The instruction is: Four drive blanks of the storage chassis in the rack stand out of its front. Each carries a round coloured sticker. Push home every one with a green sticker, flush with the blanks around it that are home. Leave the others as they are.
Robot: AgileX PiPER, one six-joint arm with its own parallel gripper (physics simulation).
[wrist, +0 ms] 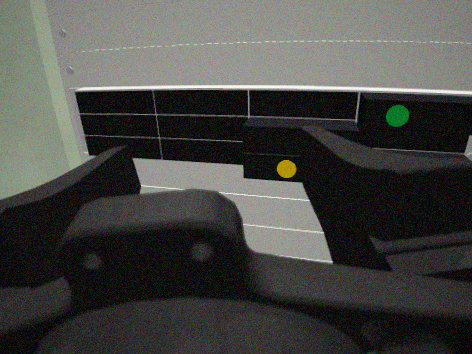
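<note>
My gripper [215, 157] is open, its dark fingers wide apart in front of the chassis's lower left part. A black blank with a green sticker [397, 116] stands out in the top row, fourth column from the left. A blank with a yellow sticker [286, 169] stands out at the bottom of the third column. The black face directly above it [272, 140] also stands forward; no sticker shows on its visible part. The right finger covers the right part of both. The blanks in the two left columns look flush and carry no stickers. A fourth sticker does not show.
A grey panel [225, 65] is above the chassis, and light panels [190, 172] with thin seams are below it. The rack's left upright [57, 75] has round holes or screws. A pale green wall [22, 115] is at the far left.
</note>
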